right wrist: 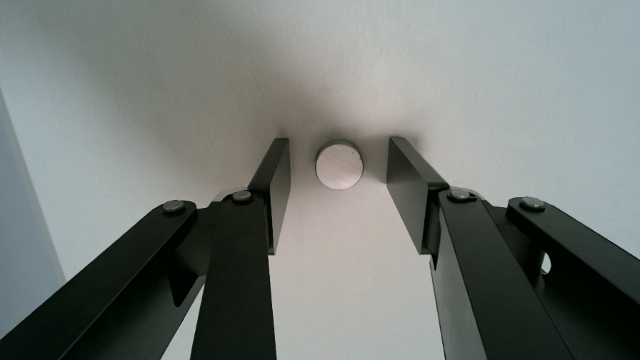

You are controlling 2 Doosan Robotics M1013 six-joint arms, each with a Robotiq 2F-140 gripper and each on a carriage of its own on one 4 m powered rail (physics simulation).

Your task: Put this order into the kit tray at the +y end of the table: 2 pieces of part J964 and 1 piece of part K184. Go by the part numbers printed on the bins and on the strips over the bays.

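Observation:
A round, light metal piece point(339, 166) stands upright on the pale table top point(525, 110), its flat end facing the camera. My right gripper point(338, 162) is open around it, with a gap between the piece and each finger. No part number shows on the piece. The left gripper, the kit tray, the bins and the bay strips do not show in the right wrist view.
An edge of the pale surface runs down the left side of the view, with a blue-grey area point(20, 240) beyond it. A soft shadow lies on the surface around the fingers and to the upper left.

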